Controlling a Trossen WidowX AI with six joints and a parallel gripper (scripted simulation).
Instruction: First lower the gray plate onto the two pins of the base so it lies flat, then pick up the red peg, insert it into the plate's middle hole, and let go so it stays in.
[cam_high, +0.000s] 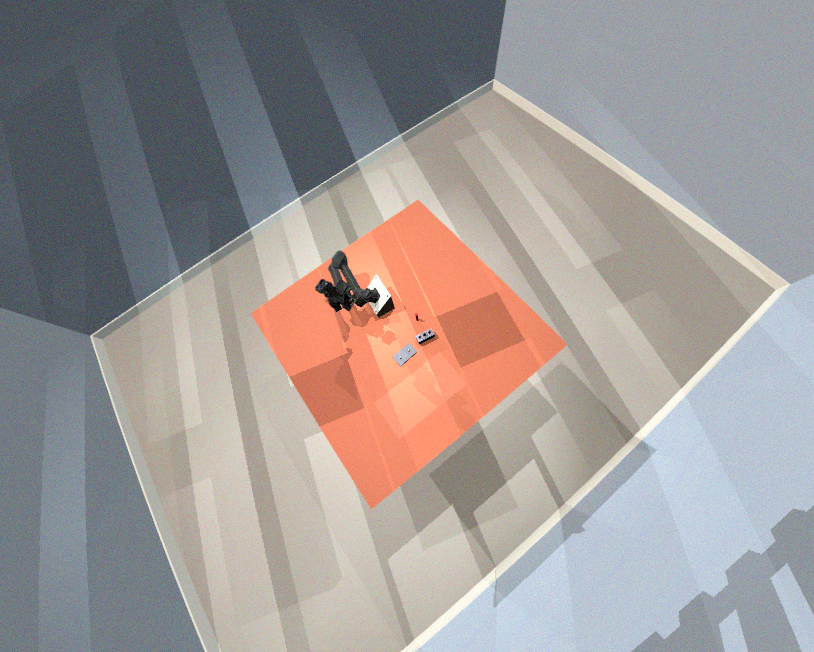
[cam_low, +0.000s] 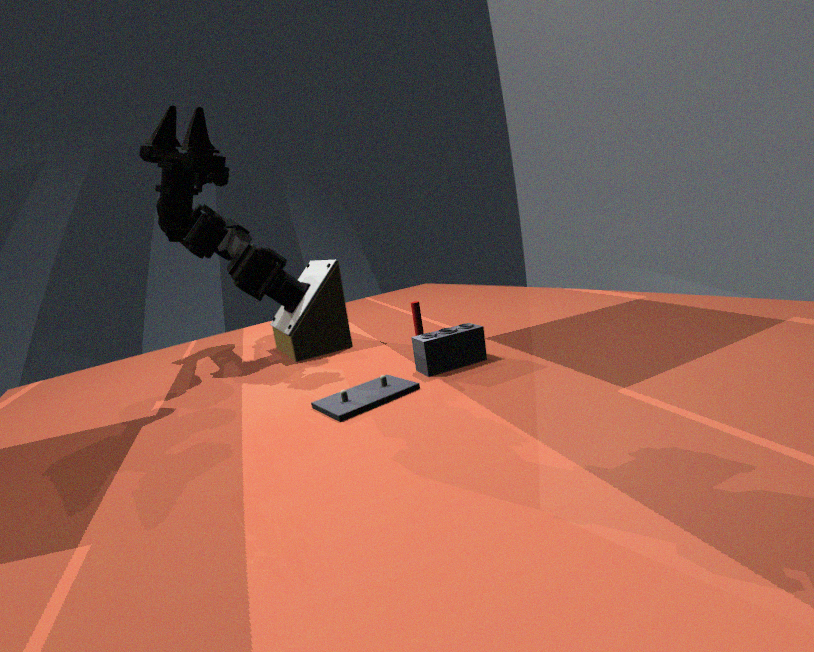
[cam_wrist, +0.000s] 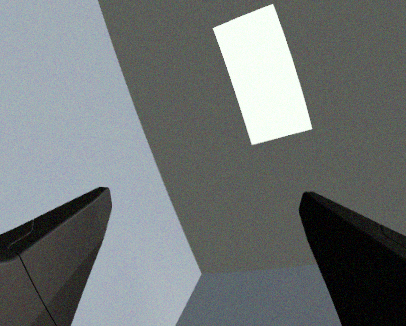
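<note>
Right now the gray plate is 260 mm ahead of my gripper tip, 280 mm to the left of it and 430 mm below it. The rest, counted from my gripper tip: dark base (280 mm ahead, 130 mm to the left, 460 mm below); red peg (140 mm ahead, 300 mm to the left, 420 mm below).
</note>
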